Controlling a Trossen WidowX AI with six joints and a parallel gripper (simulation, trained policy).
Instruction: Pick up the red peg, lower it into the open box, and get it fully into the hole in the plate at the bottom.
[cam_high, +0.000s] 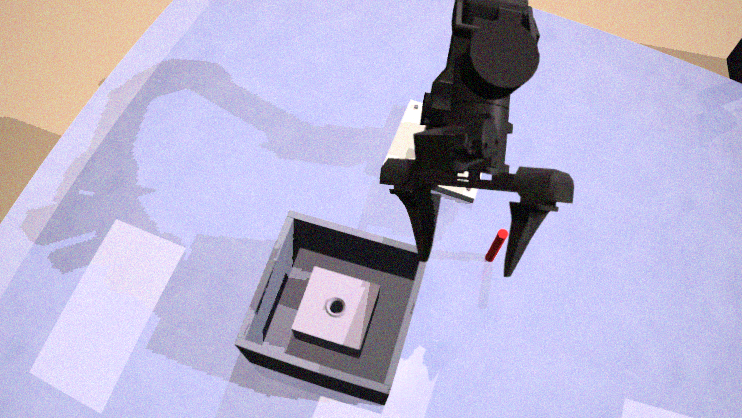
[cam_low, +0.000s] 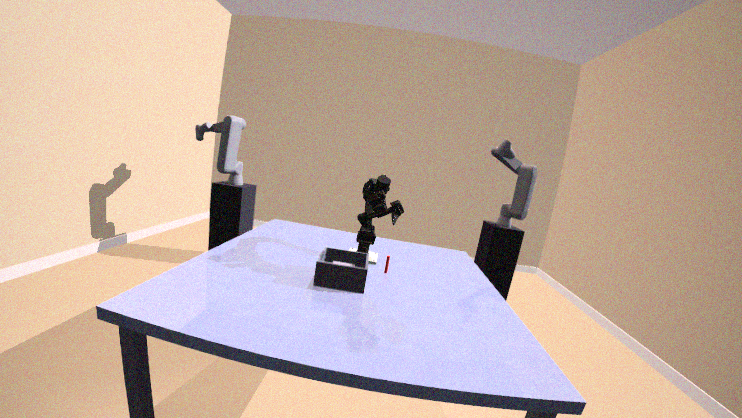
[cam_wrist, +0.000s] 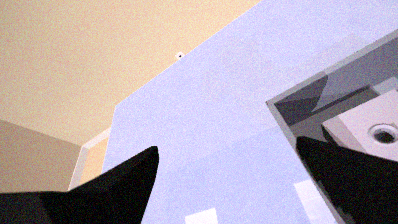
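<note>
The red peg lies 19 cm below my gripper tip, 14 cm behind it and 5 cm to the left of it. From my gripper tip the other things lie so: dark grey box 21 cm below, 13 cm to the right, 2 cm ahead; grey plate 19 cm below, 13 cm to the right, 2 cm ahead.
</note>
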